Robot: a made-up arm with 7 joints.
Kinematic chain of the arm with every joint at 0, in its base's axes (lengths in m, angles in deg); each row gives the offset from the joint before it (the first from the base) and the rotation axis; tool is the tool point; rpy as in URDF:
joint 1: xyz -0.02 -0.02 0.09 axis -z
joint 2: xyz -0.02 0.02 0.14 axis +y
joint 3: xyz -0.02 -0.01 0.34 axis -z
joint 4: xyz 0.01 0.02 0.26 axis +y
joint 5: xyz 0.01 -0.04 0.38 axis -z
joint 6: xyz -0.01 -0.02 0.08 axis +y
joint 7: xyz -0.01 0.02 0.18 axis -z
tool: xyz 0.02 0 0.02 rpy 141.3 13.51 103.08
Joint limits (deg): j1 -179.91..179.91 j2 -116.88..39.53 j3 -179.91..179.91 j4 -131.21..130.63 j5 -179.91..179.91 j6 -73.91..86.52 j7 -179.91..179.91
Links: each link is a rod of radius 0.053 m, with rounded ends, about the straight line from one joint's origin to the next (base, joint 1, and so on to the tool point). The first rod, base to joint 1, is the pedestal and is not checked.
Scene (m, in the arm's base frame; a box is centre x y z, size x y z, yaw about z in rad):
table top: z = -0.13
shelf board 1: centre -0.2 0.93 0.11 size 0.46 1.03 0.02 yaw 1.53
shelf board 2: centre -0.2 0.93 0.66 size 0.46 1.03 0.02 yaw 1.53
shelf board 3: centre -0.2 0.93 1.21 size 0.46 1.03 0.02 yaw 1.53
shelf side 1: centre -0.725 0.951 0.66 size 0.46 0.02 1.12 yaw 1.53
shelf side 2: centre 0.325 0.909 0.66 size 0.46 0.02 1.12 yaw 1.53
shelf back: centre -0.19 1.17 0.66 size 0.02 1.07 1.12 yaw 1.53
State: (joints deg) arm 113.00 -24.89 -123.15 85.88 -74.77 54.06 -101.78
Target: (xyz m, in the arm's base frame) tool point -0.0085 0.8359 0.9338
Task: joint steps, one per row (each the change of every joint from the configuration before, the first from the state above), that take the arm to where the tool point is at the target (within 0.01 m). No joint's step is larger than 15 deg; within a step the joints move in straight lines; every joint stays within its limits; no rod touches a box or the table.
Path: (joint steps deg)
1: -9.15 6.32 -7.60 6.69 2.89 10.82 5.12
2: -9.16 6.32 -7.60 6.69 2.89 10.82 5.13
3: -9.15 6.31 -7.60 6.69 2.89 10.82 5.12
4: -6.66 5.39 -1.19 -13.06 -4.10 -8.33 -6.88
5: -6.66 5.38 -1.19 -13.06 -4.11 -8.32 -6.88
6: 2.21 -13.59 2.53 -13.77 -3.97 -9.75 -0.90
7: 2.20 -13.60 2.53 -13.76 -3.97 -9.75 -0.91

